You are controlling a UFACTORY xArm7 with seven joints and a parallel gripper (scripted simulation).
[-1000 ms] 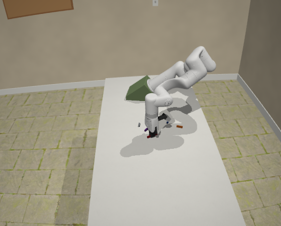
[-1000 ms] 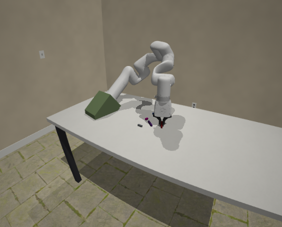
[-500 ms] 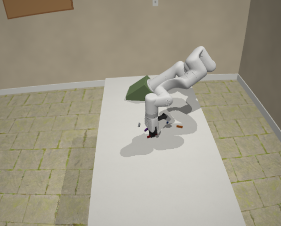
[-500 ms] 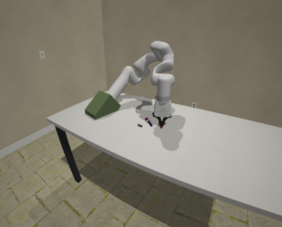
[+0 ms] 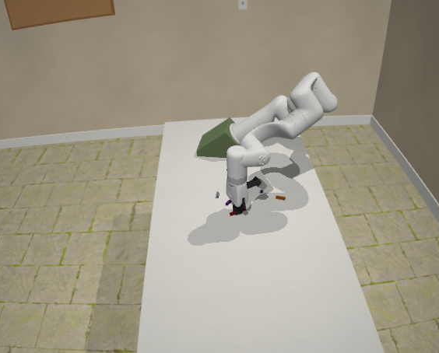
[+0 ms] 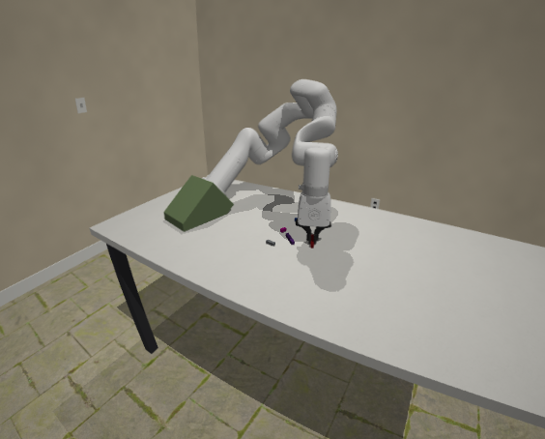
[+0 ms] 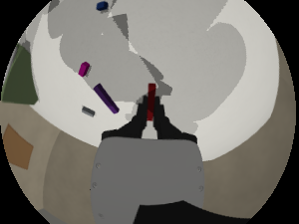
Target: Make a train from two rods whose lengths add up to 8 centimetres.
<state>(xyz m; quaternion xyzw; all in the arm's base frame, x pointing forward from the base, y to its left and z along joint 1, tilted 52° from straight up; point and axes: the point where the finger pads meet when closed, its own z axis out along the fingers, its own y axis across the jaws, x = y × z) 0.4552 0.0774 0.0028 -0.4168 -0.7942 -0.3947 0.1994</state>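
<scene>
Now: the blue rod 14 cm behind my hand, 9 cm to the left of it and 2 cm below it. The rest, counted from my hand: red rod: 2 cm below; then magenta rod: 12 cm behind, 2 cm below; then purple rod: 6 cm behind, 4 cm to the right, 2 cm below.
</scene>
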